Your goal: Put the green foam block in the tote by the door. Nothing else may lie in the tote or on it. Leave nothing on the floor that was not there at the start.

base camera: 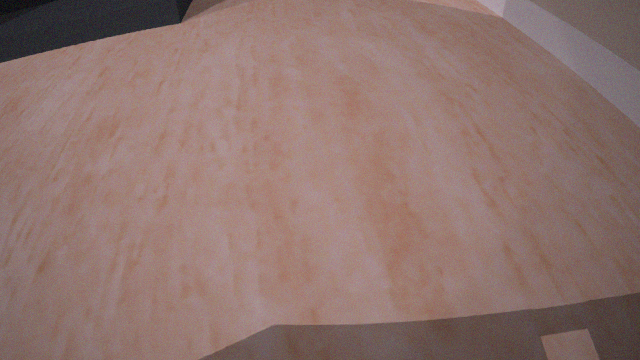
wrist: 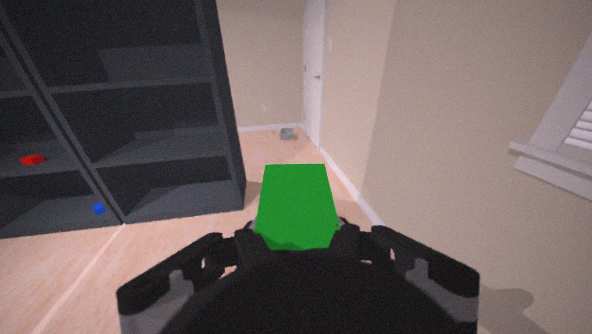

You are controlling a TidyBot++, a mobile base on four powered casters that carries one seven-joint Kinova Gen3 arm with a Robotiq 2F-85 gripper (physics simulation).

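Places are measured from the arm's base along level axes (x right, y back, z down), in metres.
Where they show: gripper, between the fingertips: [wrist: 296, 224].
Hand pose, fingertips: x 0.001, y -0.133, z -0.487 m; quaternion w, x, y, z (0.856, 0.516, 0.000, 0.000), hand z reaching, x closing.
Observation:
After its pixels a point has its place.
The green foam block [wrist: 297, 205] @(x 0.002, y -0.124, z -0.517 m) is between the fingers of my gripper [wrist: 296, 224] @(x 0.001, y -0.133, z -0.487 m) in the wrist view. The gripper is shut on it and holds it up in front of the camera. A small grey tote [wrist: 286, 133] @(x -0.071, y -2.721, z 0.278 m) stands far off on the floor, near the white door [wrist: 314, 75] @(x 0.329, y -2.573, z -0.540 m) and the back wall. The tote is too small in view to tell what is inside it. Neither the gripper nor the block shows in the base camera view.
A dark shelf unit [wrist: 232, 115] @(x -0.462, y -1.463, z -0.300 m) stands at the left, with a red block [wrist: 32, 160] @(x -1.729, y -1.036, z -0.167 m) on one shelf and a blue block [wrist: 98, 208] @(x -1.527, y -1.061, z 0.275 m) on the bottom one. A wall with a white baseboard [wrist: 345, 185] @(x 0.506, y -1.410, z 0.382 m) [base camera: 565, 55] @(x 0.586, y -0.876, z 0.376 m) and a window sill [wrist: 550, 167] @(x 0.660, y -0.356, z -0.396 m) runs along the right.

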